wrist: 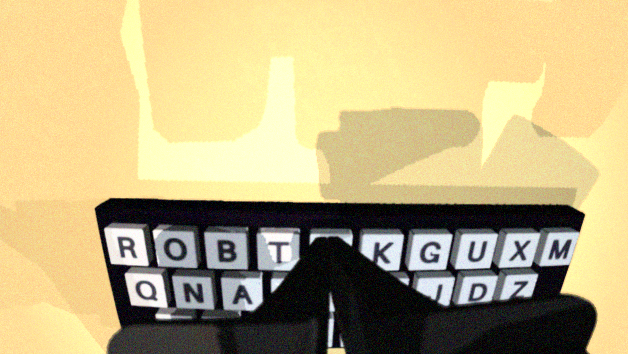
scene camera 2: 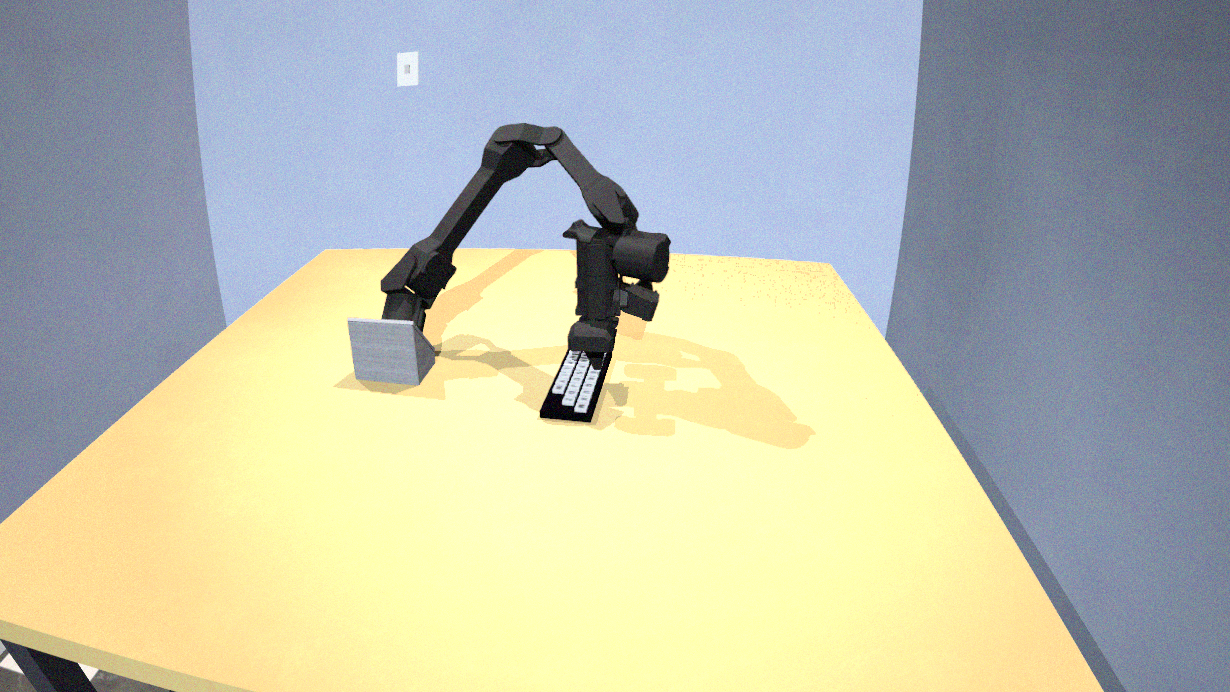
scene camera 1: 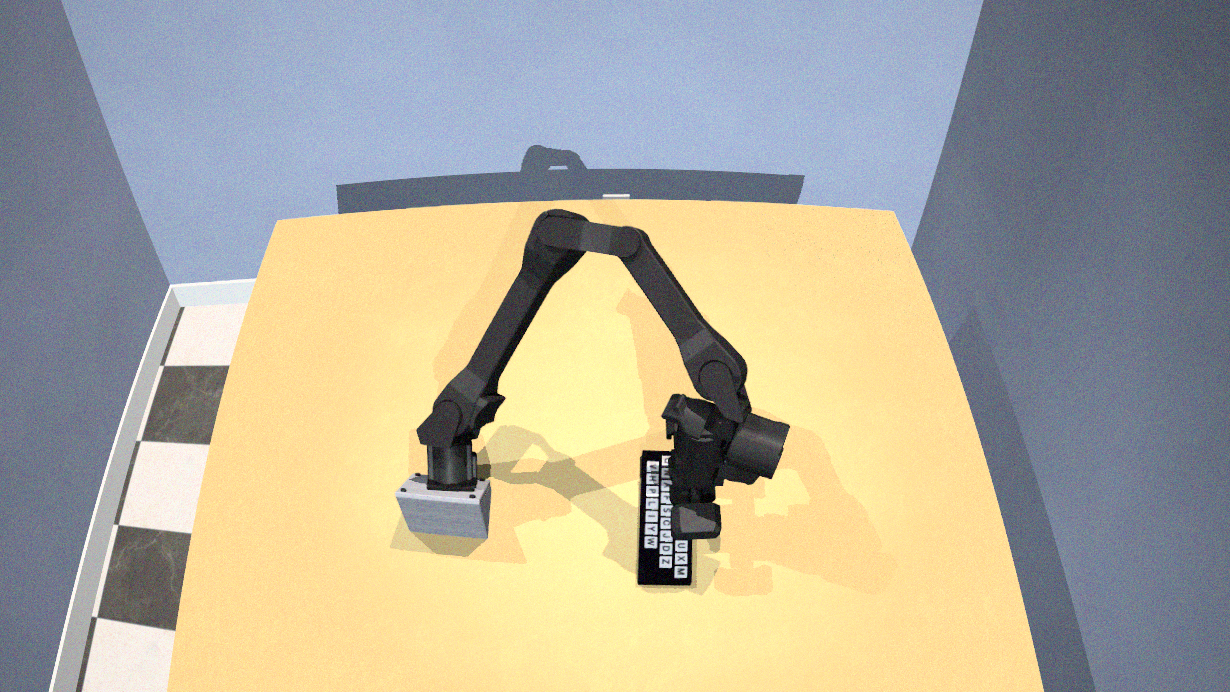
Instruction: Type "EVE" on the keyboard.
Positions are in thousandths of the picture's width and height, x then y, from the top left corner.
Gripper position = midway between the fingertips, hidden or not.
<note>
In view: my gripper (scene camera 2: 486, 533) and a black keyboard (wrist: 265, 730).
My gripper shows as well in the wrist view (wrist: 520, 699) and in scene camera 1 (scene camera 1: 558, 729).
</note>
